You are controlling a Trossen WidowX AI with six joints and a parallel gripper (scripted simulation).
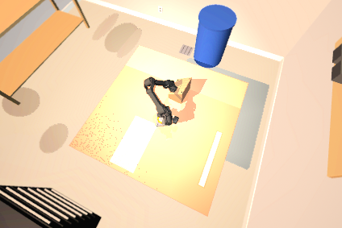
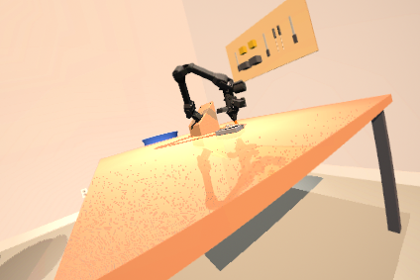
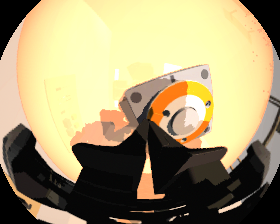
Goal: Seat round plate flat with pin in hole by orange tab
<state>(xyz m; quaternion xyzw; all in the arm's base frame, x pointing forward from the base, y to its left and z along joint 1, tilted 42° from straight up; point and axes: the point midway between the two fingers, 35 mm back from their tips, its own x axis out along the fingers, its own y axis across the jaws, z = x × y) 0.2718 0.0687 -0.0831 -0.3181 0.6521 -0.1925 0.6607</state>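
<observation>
My gripper tip is now 10 mm short of the grey square base, 50 mm to the left of it and 20 mm above it.
</observation>
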